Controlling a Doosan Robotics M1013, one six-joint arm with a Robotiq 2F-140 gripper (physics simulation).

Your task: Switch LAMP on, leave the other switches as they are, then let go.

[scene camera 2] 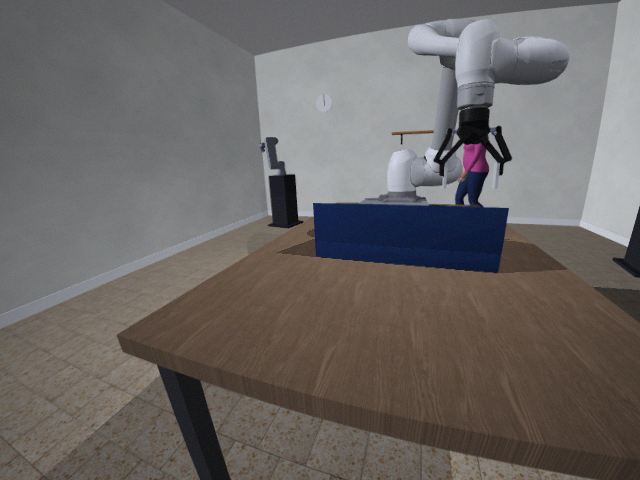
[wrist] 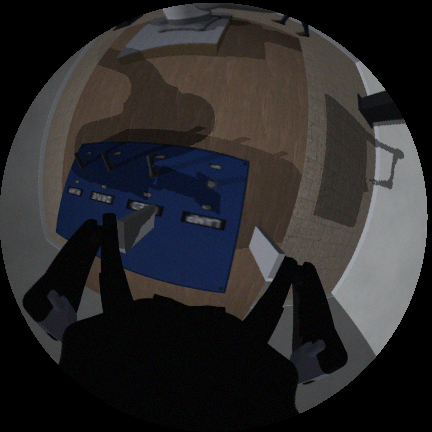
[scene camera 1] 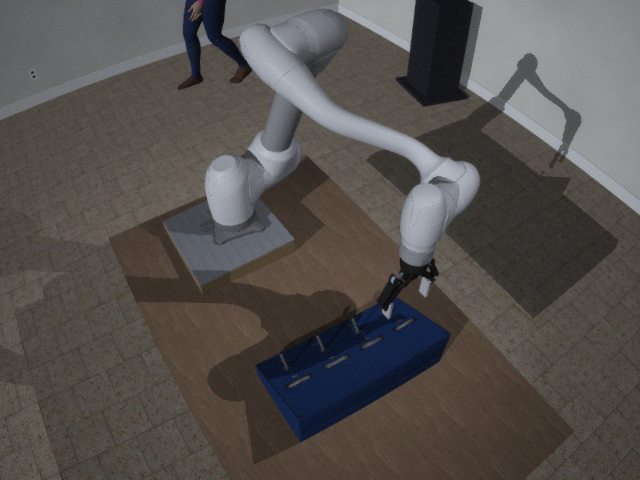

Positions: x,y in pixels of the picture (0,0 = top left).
Labels:
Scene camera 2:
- my gripper: 468,188
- blue switch panel: 453,237

